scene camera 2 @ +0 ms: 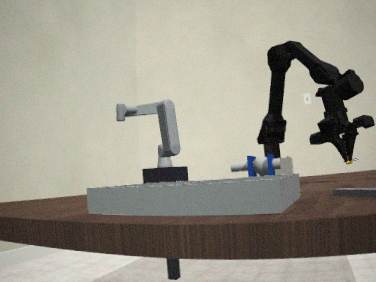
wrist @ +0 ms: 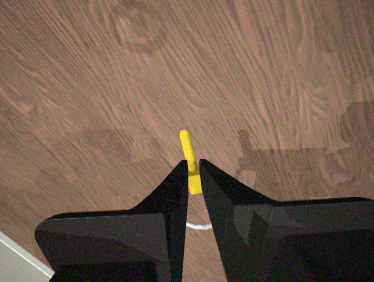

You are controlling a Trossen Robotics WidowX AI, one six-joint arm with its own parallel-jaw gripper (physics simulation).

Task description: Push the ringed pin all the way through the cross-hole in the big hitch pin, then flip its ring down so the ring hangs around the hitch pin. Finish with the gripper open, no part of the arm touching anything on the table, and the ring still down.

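Frame: origin at the arm's base, x ahead, y left, z up, level; centimetres.
Where they show: gripper, fingertip midpoint: (scene camera 2: 348, 161) (wrist: 193, 165).
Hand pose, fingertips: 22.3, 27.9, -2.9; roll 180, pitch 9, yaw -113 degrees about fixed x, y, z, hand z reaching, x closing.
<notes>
After its pixels a point has its place, as x, y, z.
My gripper (scene camera 2: 349, 161) @[22.4, 27.9, -2.9] (wrist: 193, 165) @[22.4, 27.9, -2.9] is shut on the ringed pin and holds it above the table. The yellow ringed pin (scene camera 2: 349, 162) @[23.9, 28.2, -3.2] (wrist: 195, 183) @[21.3, 28.1, -2.2] has its head between the fingertips, and its shank points away from the gripper in the wrist view. Part of its white ring (wrist: 199, 226) @[17.3, 29.5, -2.2] shows between the fingers; the rest is hidden behind them. The big hitch pin (scene camera 2: 260, 164) @[30.7, 5.0, -1.6], light grey, lies level across two blue supports (scene camera 2: 251, 166) @[32.0, 2.9, -1.9] (scene camera 2: 270, 164) @[32.2, 8.2, -1.8], left of the gripper in the scene view. Its cross-hole cannot be made out.
A long grey tray (scene camera 2: 185, 201) @[77.5, 9.5, -6.3] stands at the front of the wooden table (scene camera 2: 150, 237) @[84.7, 8.7, -9.8], before the hitch pin. A grey arm (scene camera 2: 169, 127) on a dark base (scene camera 2: 165, 174) stands behind the tray. A flat dark grey piece (scene camera 2: 356, 192) @[63.1, 30.7, -7.6] lies at the right. A pale edge shows at the wrist view's lower left.
</notes>
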